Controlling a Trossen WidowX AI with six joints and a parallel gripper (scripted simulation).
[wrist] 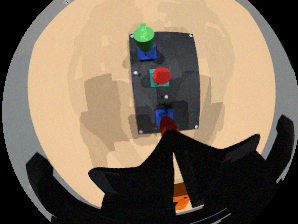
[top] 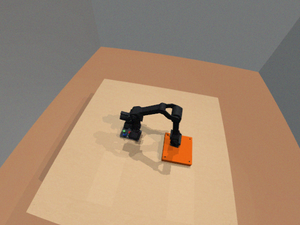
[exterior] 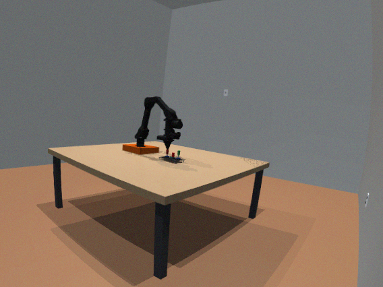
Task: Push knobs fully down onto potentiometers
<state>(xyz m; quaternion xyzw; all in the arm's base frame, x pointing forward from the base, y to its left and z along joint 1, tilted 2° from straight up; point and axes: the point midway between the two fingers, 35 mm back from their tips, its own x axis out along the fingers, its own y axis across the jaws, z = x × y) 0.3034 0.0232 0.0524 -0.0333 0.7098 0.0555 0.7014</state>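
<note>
Right now my gripper tip is 2 cm above the red knob. The rest, counted from my gripper tip: green knob 9 cm ahead, 2 cm to the left, 1 cm below.
</note>
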